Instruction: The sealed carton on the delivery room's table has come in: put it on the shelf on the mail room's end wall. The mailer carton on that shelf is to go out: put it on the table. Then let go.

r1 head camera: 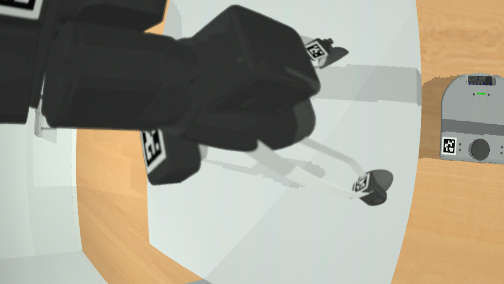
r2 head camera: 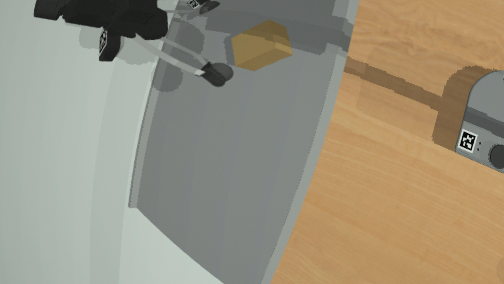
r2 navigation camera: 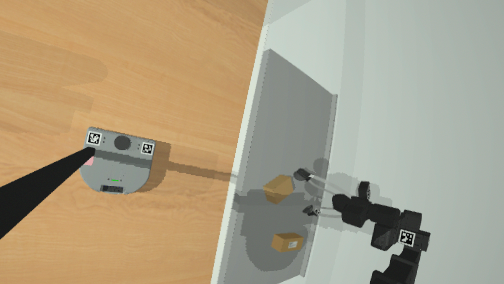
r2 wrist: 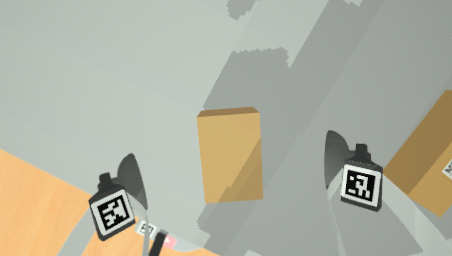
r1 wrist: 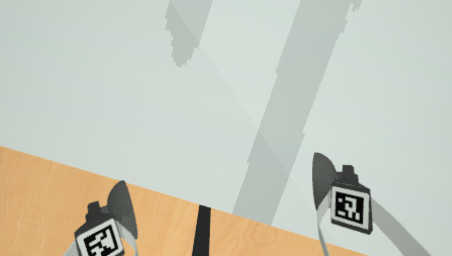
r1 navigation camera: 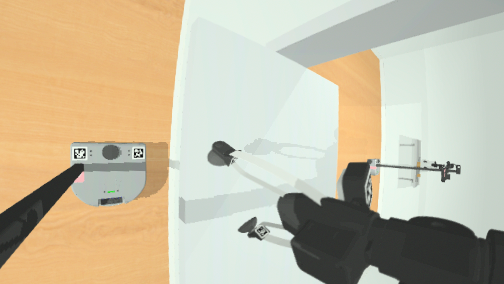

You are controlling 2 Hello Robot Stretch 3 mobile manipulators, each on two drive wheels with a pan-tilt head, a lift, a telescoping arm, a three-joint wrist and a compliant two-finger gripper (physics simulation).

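Observation:
A plain tan carton point(r2 head camera: 260, 45) point(r2 navigation camera: 279, 189) point(r2 wrist: 230, 150), with no label showing, rests on the grey shelf point(r2 head camera: 225, 150) point(r2 navigation camera: 295, 115) point(r2 wrist: 100, 100). A second carton point(r2 navigation camera: 287, 241) point(r2 wrist: 425, 165) with a white label, its text starting with M, lies beside it and is cut off in the r2 wrist view. The r2 gripper point(r2 head camera: 213, 40) point(r2 navigation camera: 306, 192) point(r2 wrist: 234, 170) is open; its fingertips are spread wide and stand apart from the plain carton. The r1 gripper point(r1 head camera: 350, 120) point(r1 navigation camera: 239, 191) point(r1 wrist: 224, 195) is open with nothing between its fingers, over a white surface point(r1 head camera: 300, 240) point(r1 navigation camera: 250, 100) point(r1 wrist: 100, 100).
The r1 base point(r1 head camera: 475, 115) point(r1 navigation camera: 109, 175) stands on the wood floor beside the white surface. The r2 base point(r2 navigation camera: 117, 165) stands beside the grey shelf. Far off in the r1 navigation view, r2's arm point(r1 navigation camera: 395, 166) reaches toward a wall. White walls border both work areas.

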